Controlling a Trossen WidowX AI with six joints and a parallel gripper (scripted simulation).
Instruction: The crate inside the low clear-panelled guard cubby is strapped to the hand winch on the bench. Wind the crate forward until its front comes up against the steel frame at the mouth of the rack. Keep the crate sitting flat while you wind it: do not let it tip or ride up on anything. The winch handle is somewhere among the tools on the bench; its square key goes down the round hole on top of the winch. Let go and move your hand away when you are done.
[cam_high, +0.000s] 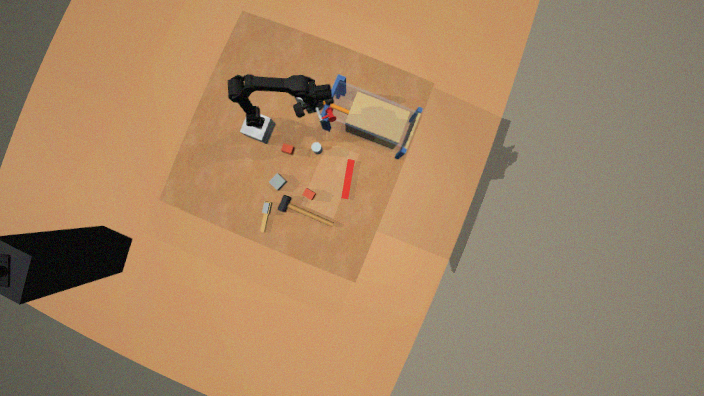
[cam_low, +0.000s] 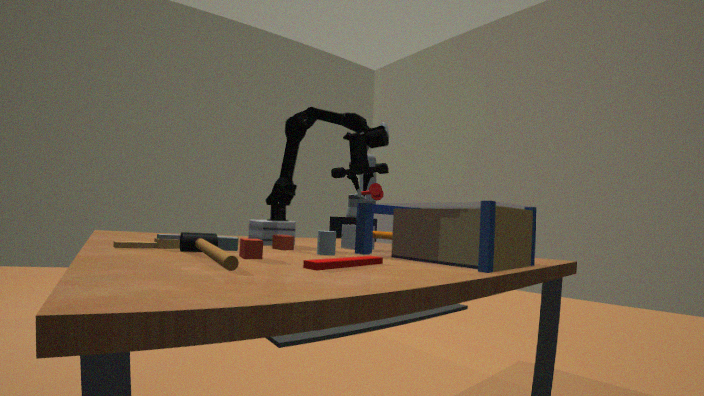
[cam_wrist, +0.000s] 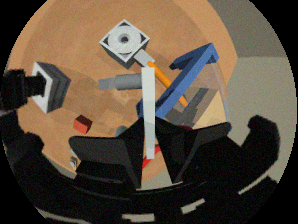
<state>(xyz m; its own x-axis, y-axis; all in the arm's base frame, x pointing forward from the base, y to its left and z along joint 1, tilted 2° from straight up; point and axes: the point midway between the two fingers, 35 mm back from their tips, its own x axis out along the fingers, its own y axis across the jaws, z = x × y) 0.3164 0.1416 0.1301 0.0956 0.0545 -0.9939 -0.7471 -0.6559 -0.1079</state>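
The winch handle is 1 cm ahead of my gripper tip and 1 cm above it. From my gripper tip the other things lie so: red knob 6 cm ahead, 1 cm to the right, 1 cm above; then clear-panelled cubby 27 cm ahead, 9 cm to the left, 7 cm below; then grey hand winch 15 cm behind, 10 cm to the left, 15 cm below.
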